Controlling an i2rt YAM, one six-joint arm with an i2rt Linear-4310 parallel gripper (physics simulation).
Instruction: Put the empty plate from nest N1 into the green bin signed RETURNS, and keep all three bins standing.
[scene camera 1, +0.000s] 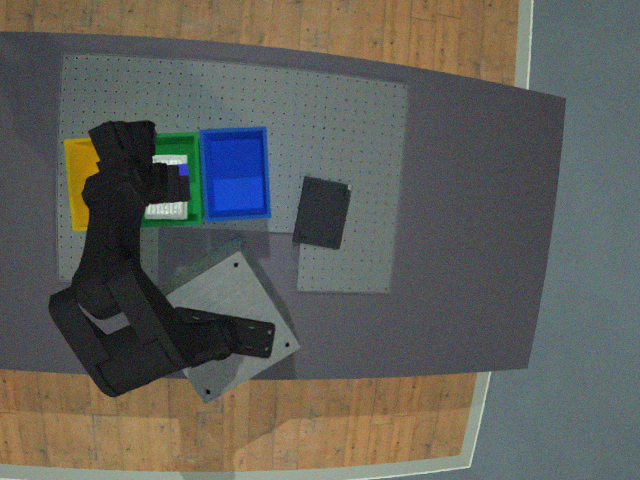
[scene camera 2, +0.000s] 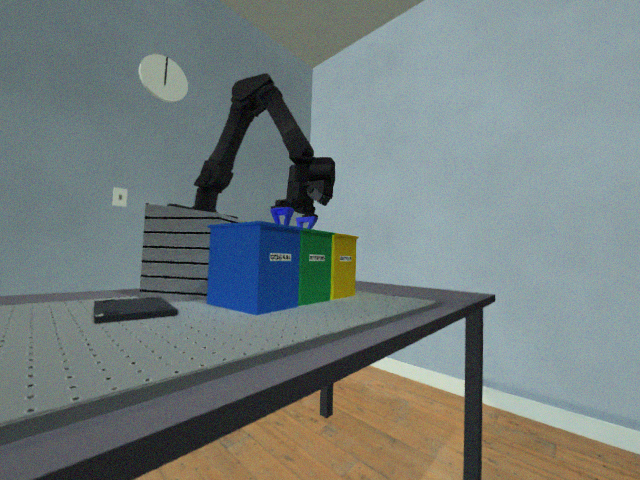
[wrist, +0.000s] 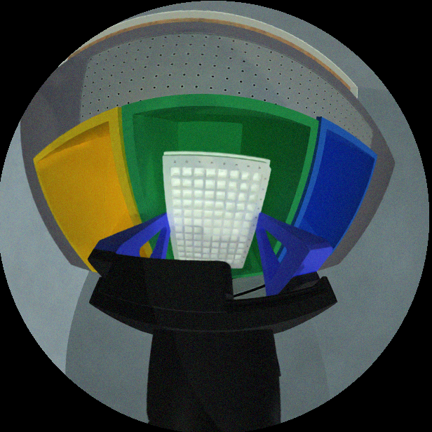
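Pixels of known places: gripper, fingertip midpoint: (scene camera 1: 165, 184); arm's base, origin of the base link: (scene camera 1: 222, 332) (scene camera 2: 203, 214).
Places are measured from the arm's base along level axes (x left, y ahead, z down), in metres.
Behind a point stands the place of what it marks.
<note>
The white plate with its grid of wells (scene camera 1: 168, 211) {x 0.147, y 0.204, z 0.075 m} (wrist: 215, 200) is between the blue fingers, within the mouth of the green bin (scene camera 1: 193, 214) {x 0.110, y 0.193, z 0.203 m} (scene camera 2: 315, 279) {x 0.171, y 0.351, z 0.177 m} (wrist: 210, 132). My gripper (scene camera 2: 294, 225) (wrist: 212, 216) is shut on the plate's two long sides. In scene camera 2 the fingertips are at about rim height and the plate is hidden behind the bin walls. The yellow bin (scene camera 1: 77, 180) {x 0.344, y 0.232, z 0.087 m} (scene camera 2: 343, 281) {x 0.298, y 0.321, z 0.189 m} (wrist: 90, 185) and the blue bin (scene camera 1: 237, 155) {x 0.036, y 0.347, z 0.232 m} (scene camera 2: 232, 268) {x -0.029, y 0.321, z 0.150 m} (wrist: 345, 170) stand upright against the green one. Nest N1 cannot be made out.
A flat dark block (scene camera 1: 323, 212) {x -0.194, y 0.253, z 0.223 m} (scene camera 2: 134, 308) {x -0.196, y 0.289, z 0.223 m} lies on the perforated board (scene camera 1: 356, 129) {x -0.236, y 0.471, z 0.234 m} (scene camera 2: 170, 356) {x -0.185, y 0.540, z 0.235 m}, apart from the blue bin. The arm stands on a grey pedestal (scene camera 1: 227, 289) {x 0.004, y 0.085, z 0.008 m} (scene camera 2: 175, 253) {x -0.088, y 0.072, z 0.123 m} close to the bins. The arm covers part of the yellow bin in scene camera 1.
</note>
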